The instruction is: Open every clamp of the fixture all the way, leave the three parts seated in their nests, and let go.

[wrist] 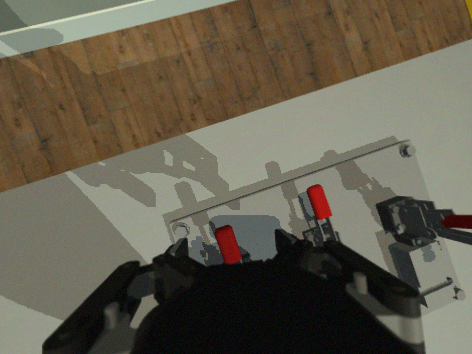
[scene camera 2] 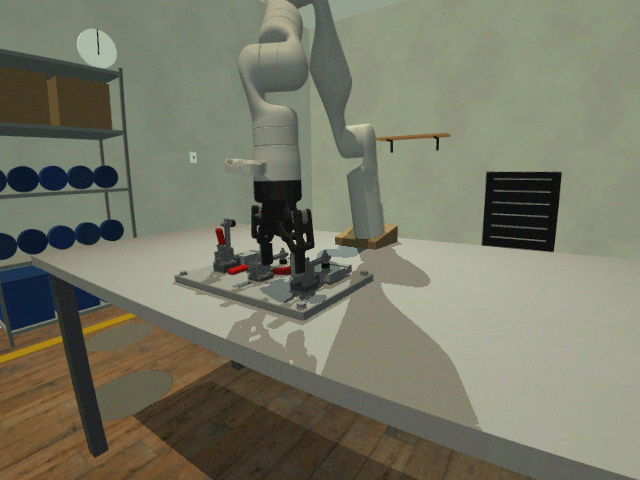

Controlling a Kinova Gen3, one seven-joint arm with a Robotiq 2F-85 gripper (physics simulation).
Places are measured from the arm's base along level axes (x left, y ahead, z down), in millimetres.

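Pixels of known places: gripper, fingertip midpoint: (wrist: 232, 243) (scene camera 2: 281, 270); arm's base, origin of the base link: (scene camera 2: 368, 233).
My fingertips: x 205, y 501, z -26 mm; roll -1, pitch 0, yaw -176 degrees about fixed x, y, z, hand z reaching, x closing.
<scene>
Ahead of a thing's pixels: the offset from my fingertips to its top centre. "*": to the spot under its first point. Level surfaces: height alone.
The fixture plate @[* dx -208, dy +50, dz +47 mm] (scene camera 2: 201, 277) (wrist: 400, 180) bears three toggle clamps. The clamp at the left in the scene view (scene camera 2: 225, 259), at the right in the wrist view (wrist: 407, 220), has its arm raised: open. The middle clamp's red handle @[* dx -95, dy +28, dz +12 mm] (scene camera 2: 237, 269) (wrist: 319, 201) and the third clamp's red handle @[dx +1, dy -19, dz -10 mm] (scene camera 2: 281, 270) (wrist: 228, 244) lie low, and those two clamps' arms reach over their parts: closed. My gripper (scene camera 2: 282, 262) (wrist: 232, 243) is open and low, its fingers on either side of the third clamp's handle. One part @[dx -20, dy -131, dz +26 mm] (scene camera 2: 338, 273) and another @[dx -235, dy -85, dz +20 mm] (scene camera 2: 249, 256) sit in their nests; the middle part is mostly hidden.
The plate stands on the table @[dz +62 mm] (scene camera 2: 465, 320) (wrist: 320, 120), near its long edge. Bolt heads @[dx +58, dy +8, dz +40 mm] (scene camera 2: 301, 305) (wrist: 181, 230) stick up at the plate's corners. The raised clamp stands beside the middle one. The robot base (scene camera 2: 367, 235) is behind the fixture; a shelf rack (scene camera 2: 125, 155) stands at the left.
</scene>
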